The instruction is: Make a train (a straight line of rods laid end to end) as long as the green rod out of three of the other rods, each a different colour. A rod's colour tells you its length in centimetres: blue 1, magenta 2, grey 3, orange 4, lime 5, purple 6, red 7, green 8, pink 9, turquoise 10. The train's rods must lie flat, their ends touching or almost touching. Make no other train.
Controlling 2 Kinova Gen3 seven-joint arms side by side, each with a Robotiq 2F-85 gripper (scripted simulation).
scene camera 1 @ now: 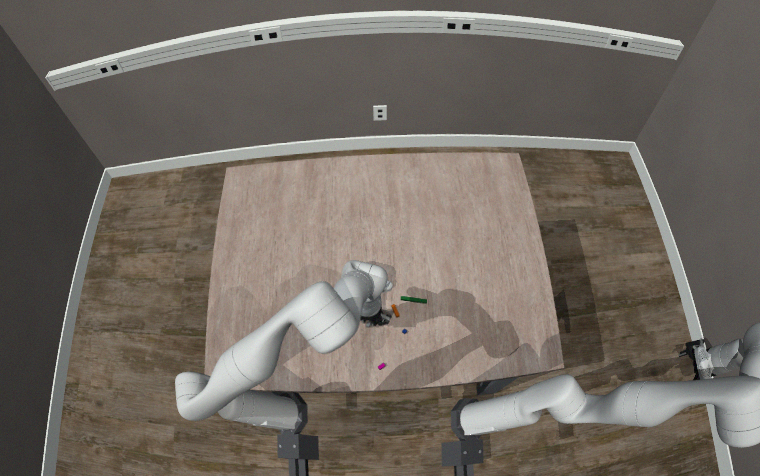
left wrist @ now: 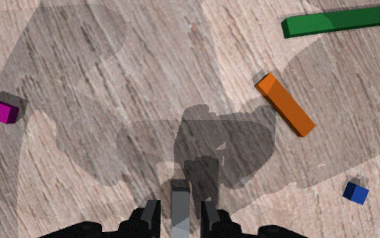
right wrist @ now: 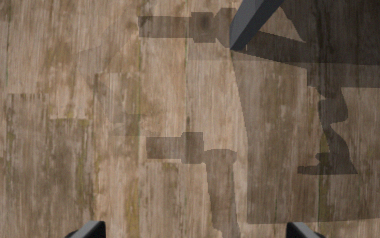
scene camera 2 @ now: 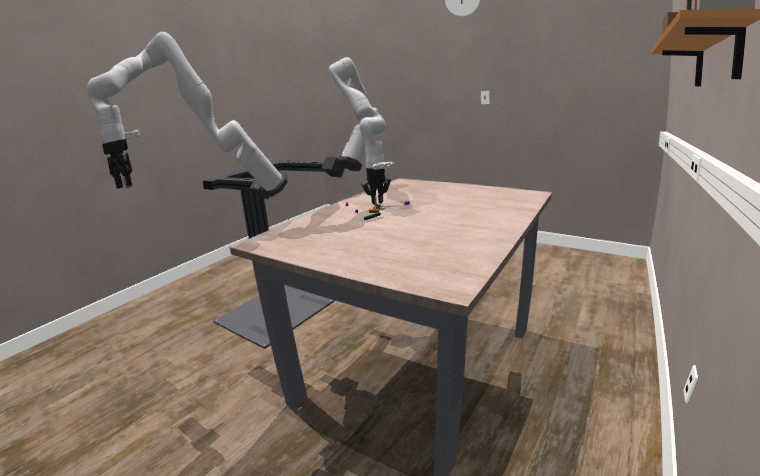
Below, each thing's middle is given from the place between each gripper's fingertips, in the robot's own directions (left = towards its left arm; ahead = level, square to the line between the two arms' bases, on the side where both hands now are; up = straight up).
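My right hand point(scene camera 2: 124, 187) is 310 mm short of the orange rod point(left wrist: 270, 88), and it's 830 mm to the right of the rod and 280 mm above it.
As for my left hand, the rod's 80 mm to the right of that one, 40 mm ahead of it and 20 mm below it. Going by its middle, the orange rod is nearer to my left hand than to my right hand.
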